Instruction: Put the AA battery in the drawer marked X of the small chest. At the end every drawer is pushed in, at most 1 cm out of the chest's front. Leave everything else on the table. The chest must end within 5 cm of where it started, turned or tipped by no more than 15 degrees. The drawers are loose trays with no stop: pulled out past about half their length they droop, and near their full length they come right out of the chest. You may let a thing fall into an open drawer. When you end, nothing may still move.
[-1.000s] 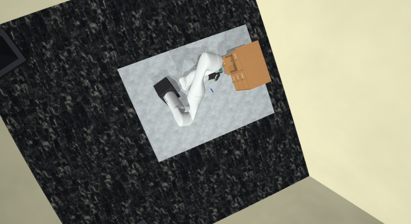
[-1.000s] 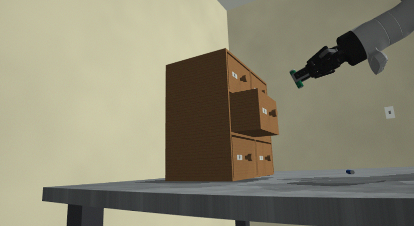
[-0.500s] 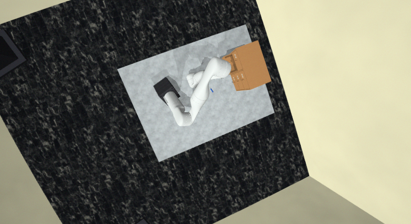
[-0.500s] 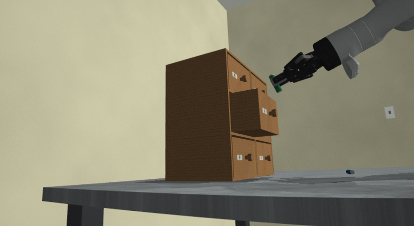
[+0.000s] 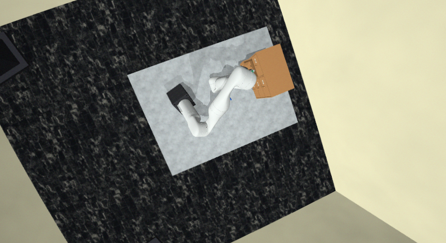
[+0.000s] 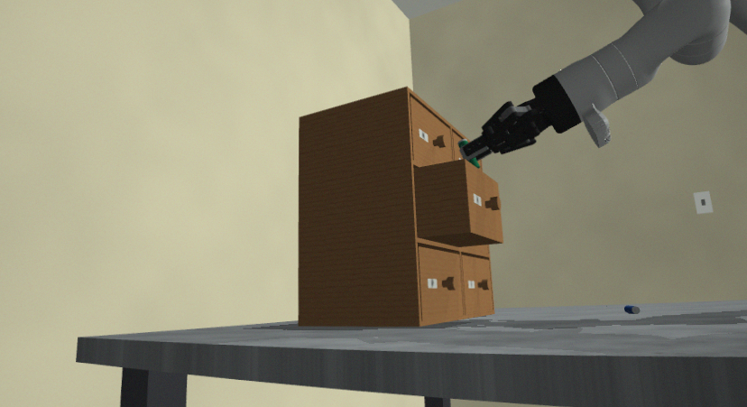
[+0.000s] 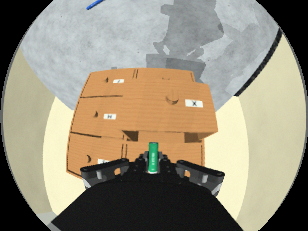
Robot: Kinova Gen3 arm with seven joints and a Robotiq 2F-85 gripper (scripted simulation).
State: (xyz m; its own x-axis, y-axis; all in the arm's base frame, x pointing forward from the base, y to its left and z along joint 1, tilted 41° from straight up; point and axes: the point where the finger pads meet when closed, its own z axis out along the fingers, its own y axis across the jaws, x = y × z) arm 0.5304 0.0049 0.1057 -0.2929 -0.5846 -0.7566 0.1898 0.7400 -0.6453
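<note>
My gripper is now 1 cm short of the green AA battery. Round my hand: blue AA battery 19 cm behind, 9 cm to the right, 24 cm below.
</note>
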